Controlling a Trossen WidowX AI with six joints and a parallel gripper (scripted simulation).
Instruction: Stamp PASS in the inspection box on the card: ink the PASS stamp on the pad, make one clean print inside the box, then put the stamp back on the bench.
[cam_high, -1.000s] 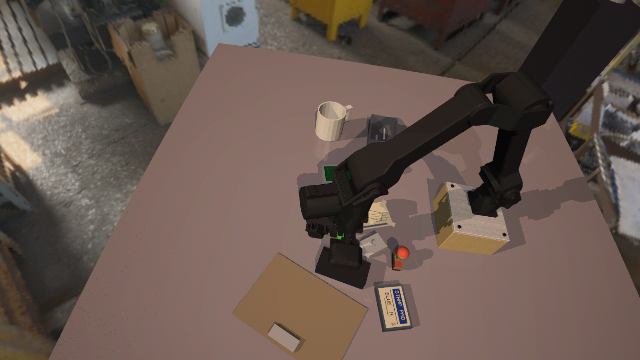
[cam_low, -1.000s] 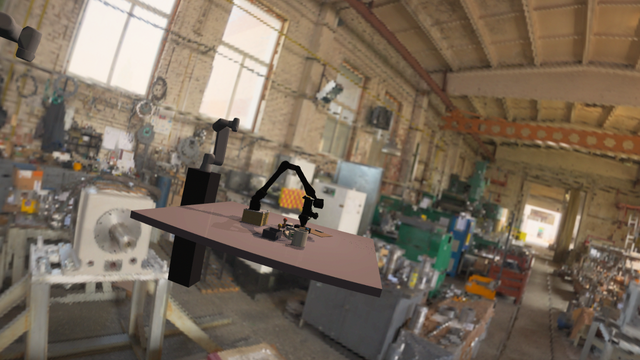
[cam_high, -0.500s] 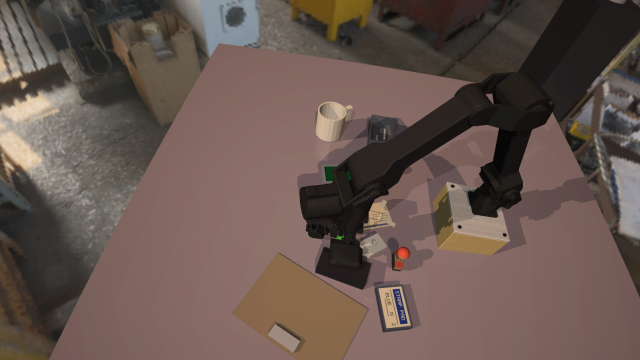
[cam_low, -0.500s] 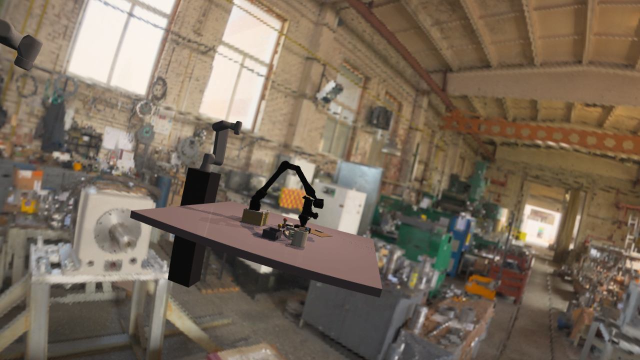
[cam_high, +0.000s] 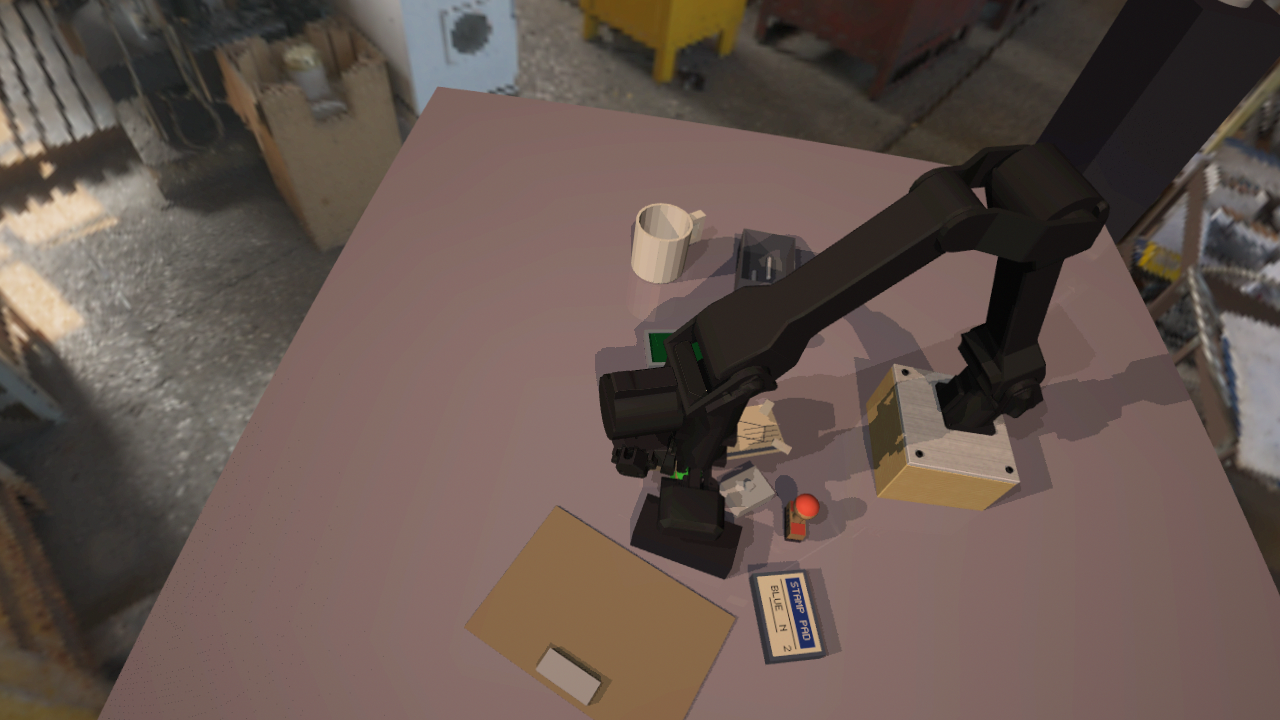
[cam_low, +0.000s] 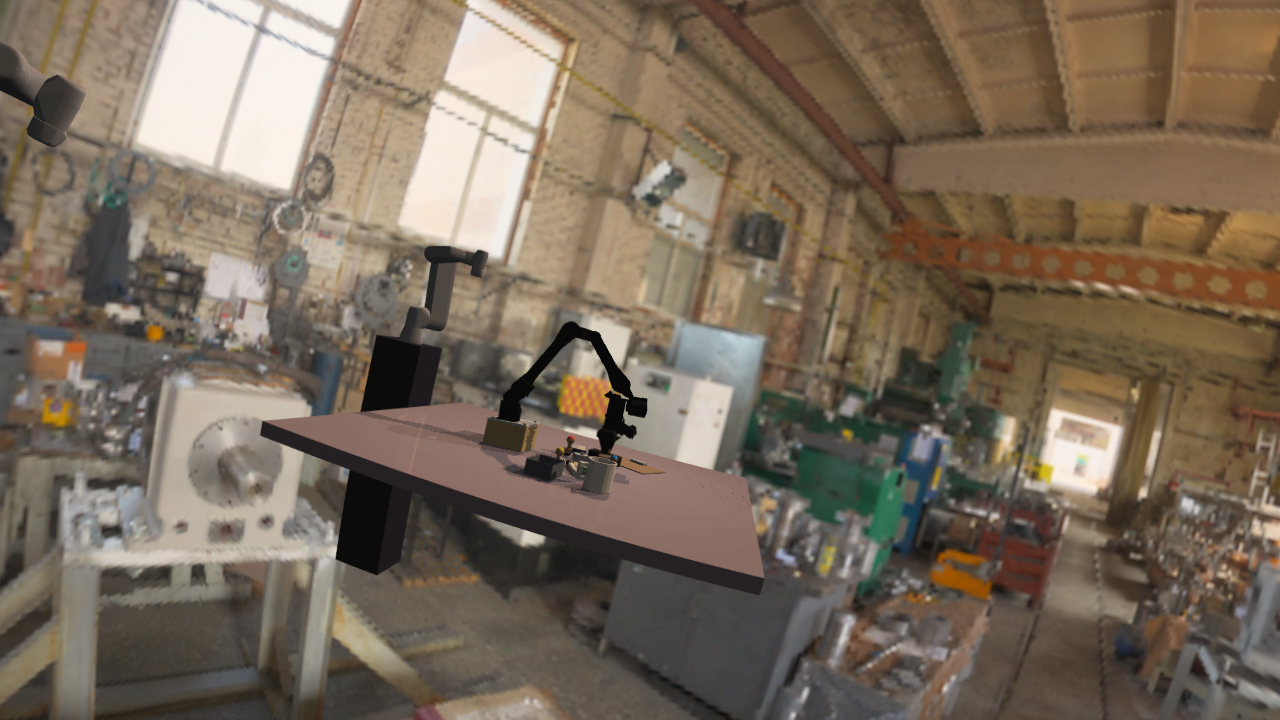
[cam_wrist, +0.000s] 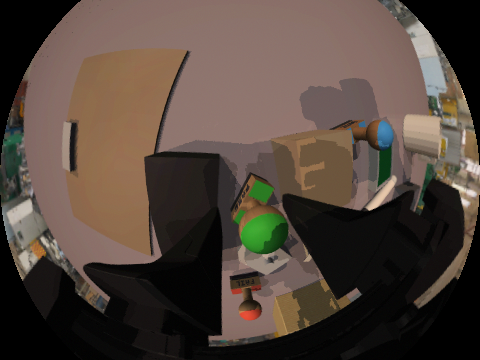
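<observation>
My gripper tip is 1 cm past the green-knobbed PASS stamp and 1 cm above it. The rest, counted from my gripper tip: brown box: 1 cm ahead, 6 cm to the right, 1 cm below; blue-knobbed stamp: 4 cm ahead, 12 cm to the right, 1 cm below; black square pad: 1 cm behind, 5 cm to the left, 2 cm below.
</observation>
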